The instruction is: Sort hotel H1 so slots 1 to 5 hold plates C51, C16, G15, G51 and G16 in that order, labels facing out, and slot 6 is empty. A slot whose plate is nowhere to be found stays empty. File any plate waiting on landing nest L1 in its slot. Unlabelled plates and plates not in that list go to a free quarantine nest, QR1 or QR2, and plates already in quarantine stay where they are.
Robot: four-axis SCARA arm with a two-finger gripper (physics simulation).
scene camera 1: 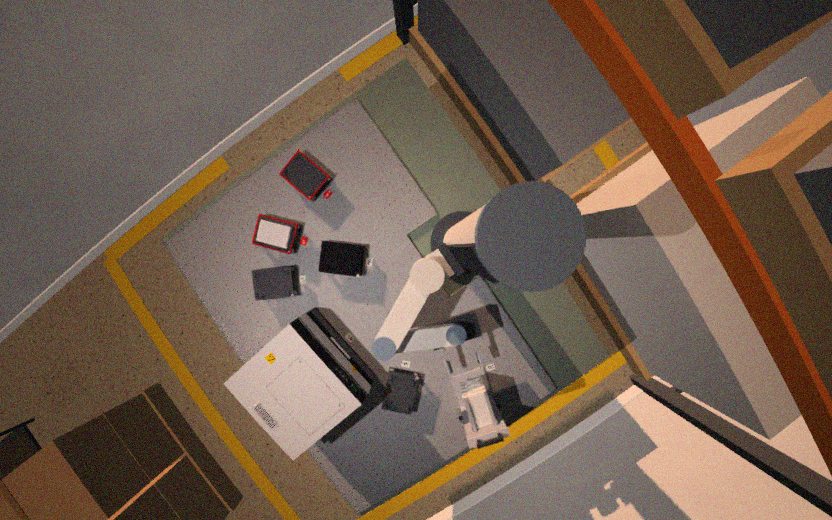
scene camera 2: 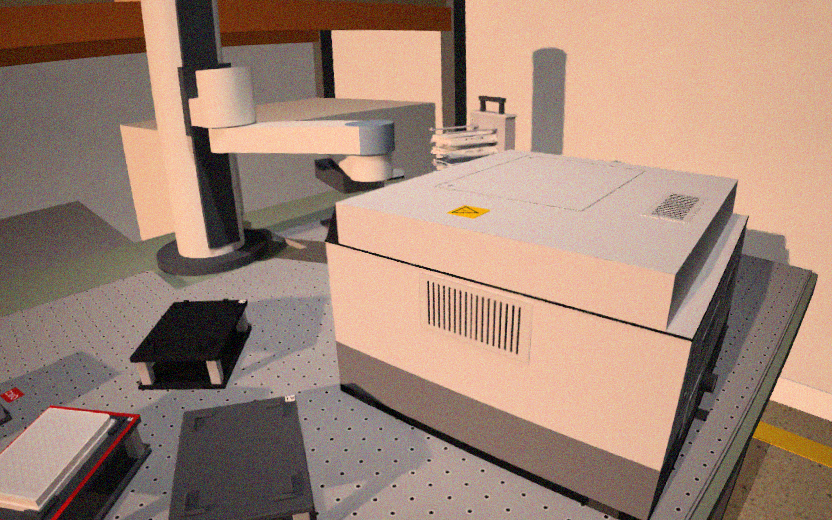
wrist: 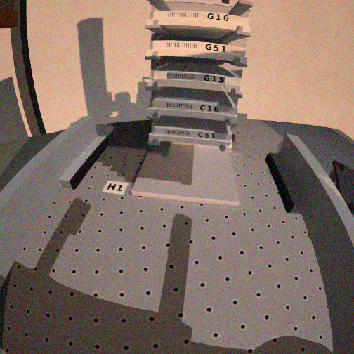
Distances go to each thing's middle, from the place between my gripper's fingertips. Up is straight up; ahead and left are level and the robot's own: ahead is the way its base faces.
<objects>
Now: the hotel H1 (scene camera 2: 505, 135) 200 mm to the left of my hand and 60 mm ahead of it. From my hand the other things lie so: white machine (scene camera 2: 618, 387): 540 mm ahead, 310 mm to the right, 20 mm below; then nest N6 (scene camera 1: 400, 392): 280 mm ahead, 80 mm below, 40 mm to the right; then black nest (scene camera 2: 176, 333): 610 mm to the right, 160 mm ahead, 80 mm below.
</objects>
